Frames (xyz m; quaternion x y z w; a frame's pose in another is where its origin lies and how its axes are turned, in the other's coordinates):
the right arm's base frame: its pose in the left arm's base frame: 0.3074 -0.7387 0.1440 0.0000 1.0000 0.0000 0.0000
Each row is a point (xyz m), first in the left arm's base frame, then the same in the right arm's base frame.
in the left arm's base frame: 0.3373 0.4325 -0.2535
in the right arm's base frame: -0.0299 1.1712 0.3975
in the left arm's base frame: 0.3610 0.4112 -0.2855
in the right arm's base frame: -0.0536 1.1499 0.4295
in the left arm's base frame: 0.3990 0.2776 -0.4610
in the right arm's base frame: -0.0916 1.0163 0.6050
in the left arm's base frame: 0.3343 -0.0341 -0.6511
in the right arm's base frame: -0.0269 0.7046 0.7951
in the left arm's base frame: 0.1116 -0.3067 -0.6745
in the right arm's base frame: 0.1958 0.4320 0.8185
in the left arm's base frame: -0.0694 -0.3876 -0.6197
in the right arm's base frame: 0.3768 0.3511 0.7637
